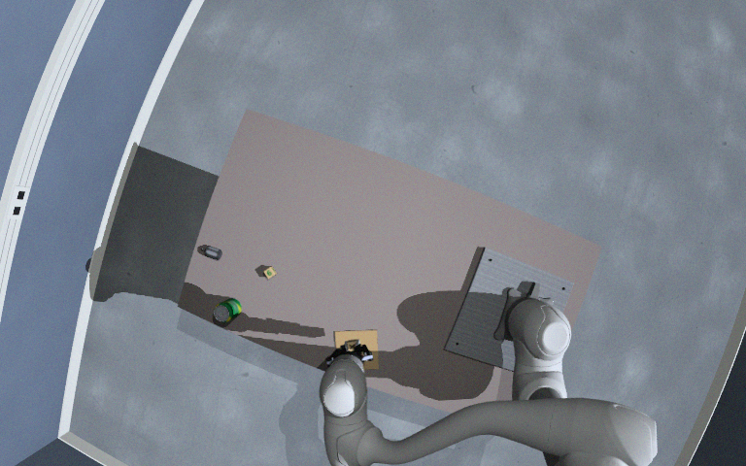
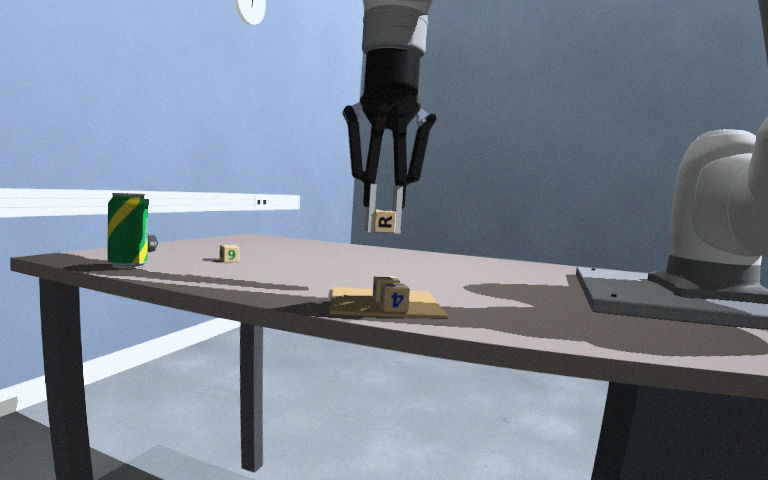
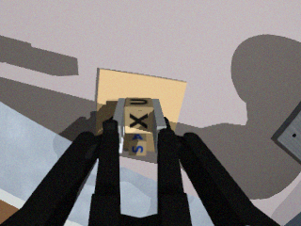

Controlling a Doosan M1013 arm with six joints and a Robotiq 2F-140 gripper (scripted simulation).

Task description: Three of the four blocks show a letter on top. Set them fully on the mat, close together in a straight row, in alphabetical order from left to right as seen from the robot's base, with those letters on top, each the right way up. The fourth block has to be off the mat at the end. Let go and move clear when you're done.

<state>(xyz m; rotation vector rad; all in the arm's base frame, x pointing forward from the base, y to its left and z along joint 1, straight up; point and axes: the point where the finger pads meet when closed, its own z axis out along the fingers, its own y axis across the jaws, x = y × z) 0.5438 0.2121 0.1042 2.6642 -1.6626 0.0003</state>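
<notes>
The wooden block lies 100 mm below my hand, 40 mm to the left of it and 20 mm behind it. Also, from my hand: yellow can (430 mm ahead, 60 mm below, 30 mm to the left); then tan mat (120 mm below, 40 mm to the left, 20 mm behind); then small dark object (560 mm ahead, 130 mm to the right, 110 mm below).
</notes>
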